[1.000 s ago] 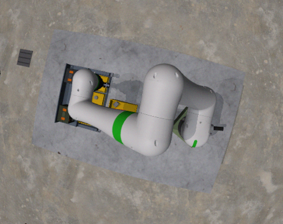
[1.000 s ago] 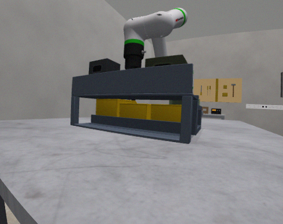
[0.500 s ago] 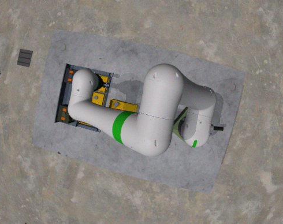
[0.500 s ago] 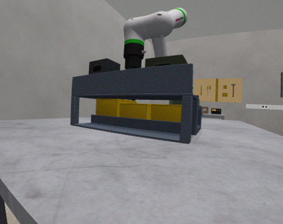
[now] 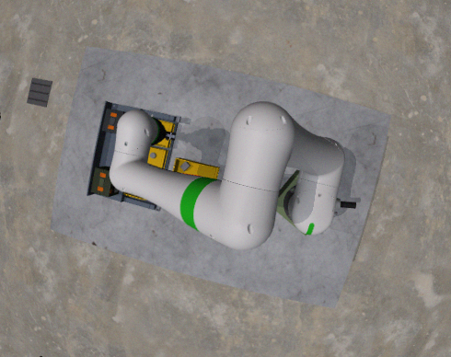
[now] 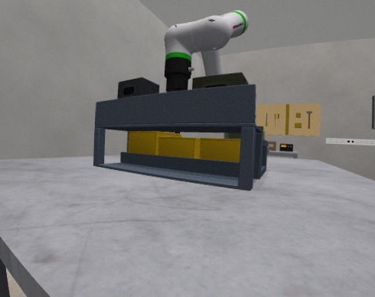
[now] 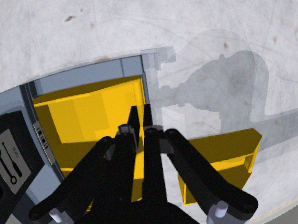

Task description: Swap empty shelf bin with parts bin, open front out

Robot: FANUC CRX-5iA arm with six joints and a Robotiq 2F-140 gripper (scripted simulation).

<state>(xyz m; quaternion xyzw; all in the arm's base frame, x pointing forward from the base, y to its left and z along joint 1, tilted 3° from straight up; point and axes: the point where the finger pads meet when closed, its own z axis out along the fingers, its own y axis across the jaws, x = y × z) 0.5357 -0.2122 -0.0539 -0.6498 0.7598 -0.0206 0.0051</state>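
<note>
Now: hand 120 mm to the right of the grey part, 70 mm past it and 60 mm above it. Also, from my hand: dark shelf (130 mm ahead, 90 mm to the left, 10 mm below); black box (180 mm ahead, 80 mm above, 30 mm to the right).
</note>
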